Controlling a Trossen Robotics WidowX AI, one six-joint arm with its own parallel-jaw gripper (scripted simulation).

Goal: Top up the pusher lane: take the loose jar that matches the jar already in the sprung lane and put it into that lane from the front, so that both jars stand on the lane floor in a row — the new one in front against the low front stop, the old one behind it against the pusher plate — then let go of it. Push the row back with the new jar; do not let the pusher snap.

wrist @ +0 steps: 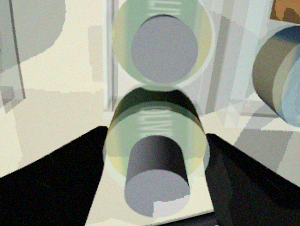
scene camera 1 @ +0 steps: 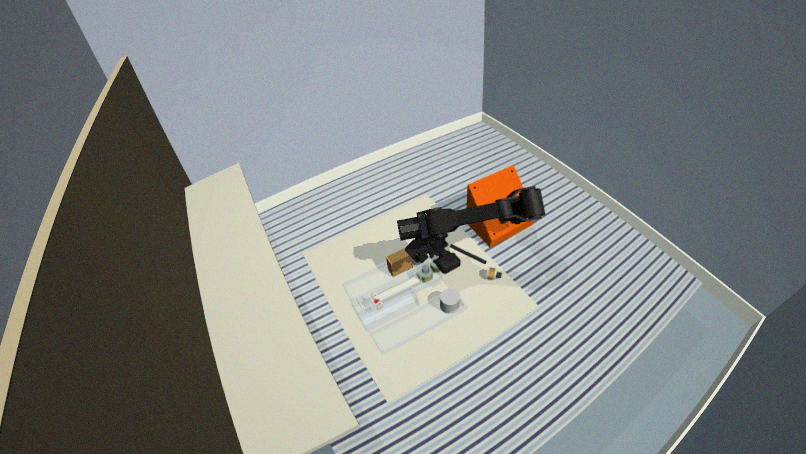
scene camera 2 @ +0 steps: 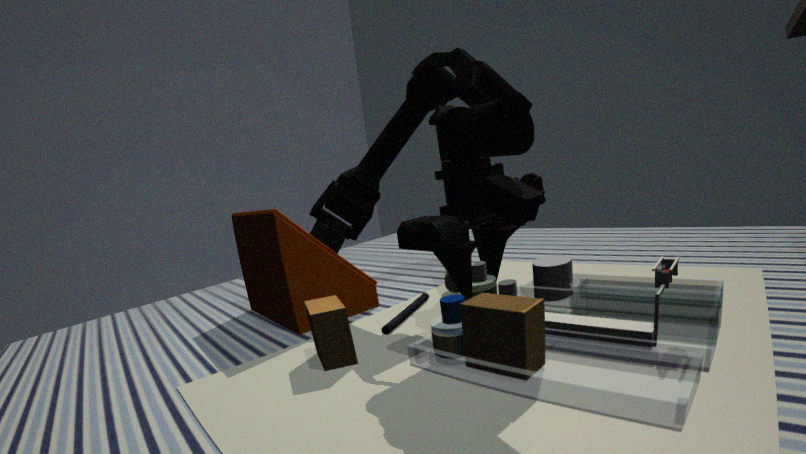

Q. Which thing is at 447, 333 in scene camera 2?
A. A blue-lidded jar.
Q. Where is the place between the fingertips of my gripper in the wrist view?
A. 156, 138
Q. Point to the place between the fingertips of my gripper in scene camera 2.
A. At 479, 290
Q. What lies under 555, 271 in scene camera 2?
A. A grey can.
